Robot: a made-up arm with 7 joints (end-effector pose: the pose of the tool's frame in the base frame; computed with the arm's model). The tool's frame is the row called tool. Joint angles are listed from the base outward.
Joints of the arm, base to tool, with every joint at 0 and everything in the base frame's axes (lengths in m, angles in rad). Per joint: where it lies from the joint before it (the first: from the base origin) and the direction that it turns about. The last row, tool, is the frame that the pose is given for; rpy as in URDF.
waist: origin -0.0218 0 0.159 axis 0.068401 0.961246 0.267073
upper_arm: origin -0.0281 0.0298 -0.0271 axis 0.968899 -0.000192 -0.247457
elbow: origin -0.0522 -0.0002 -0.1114 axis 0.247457 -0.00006 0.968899
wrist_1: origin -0.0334 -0.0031 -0.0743 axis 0.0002 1 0.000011
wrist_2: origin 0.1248 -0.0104 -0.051 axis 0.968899 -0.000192 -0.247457
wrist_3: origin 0.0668 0.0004 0 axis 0.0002 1 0.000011
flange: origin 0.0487 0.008 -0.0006 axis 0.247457 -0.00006 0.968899
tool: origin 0.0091 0.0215 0.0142 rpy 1.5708 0 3.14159
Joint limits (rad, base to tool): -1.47..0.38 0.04..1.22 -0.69..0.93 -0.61..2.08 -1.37..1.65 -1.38..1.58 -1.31..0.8
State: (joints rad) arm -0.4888 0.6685 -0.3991 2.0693 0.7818 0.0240 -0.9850
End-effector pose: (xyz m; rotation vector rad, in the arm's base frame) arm -0.0609 0.3277 -0.2422 -2.0425 -0.5091 -0.7405
Working (the frame after each row of the table, in the pose's form):
after waist: -0.0218 0.0000 0.1590 -0.0334 -0.4699 -0.1305
after upper_arm: -0.0305 0.0312 0.1220 0.6412 -0.4972 -0.1356
after elbow: -0.0222 0.1053 0.0242 0.6349 -0.3595 -0.5223
after wrist_1: -0.0156 0.1565 -0.0389 0.8636 1.5836 0.3116
after wrist_2: -0.0642 0.2477 -0.1261 1.2581 1.7874 -0.4621
after wrist_3: -0.0707 0.2856 -0.1807 1.2686 1.8074 -0.4488
after flange: -0.0694 0.3177 -0.2182 0.1701 2.3047 -0.6989

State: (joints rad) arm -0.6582 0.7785 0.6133 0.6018 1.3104 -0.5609 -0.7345
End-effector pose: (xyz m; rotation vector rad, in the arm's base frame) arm 0.2614 0.2425 0.0116 0.9439 -0.0728 2.9221
Working (the frame after each row of the table, in the pose's form):
after waist: -0.0218 0.0000 0.1590 -0.0450 -0.6327 -0.1758
after upper_arm: -0.0229 0.0309 0.1209 0.7445 -0.6707 -0.1138
after elbow: 0.0030 0.1134 0.0334 0.6623 -0.8818 0.4850
after wrist_1: 0.0267 0.1595 -0.0296 0.4741 -0.3132 0.6398
after wrist_2: 0.1352 0.2401 -0.0239 1.6984 0.2225 0.4539
after wrist_3: 0.1954 0.2664 -0.0120 1.7561 -0.1865 -0.0339
after flange: 0.2427 0.2585 -0.0002 1.5619 0.4362 -0.5483

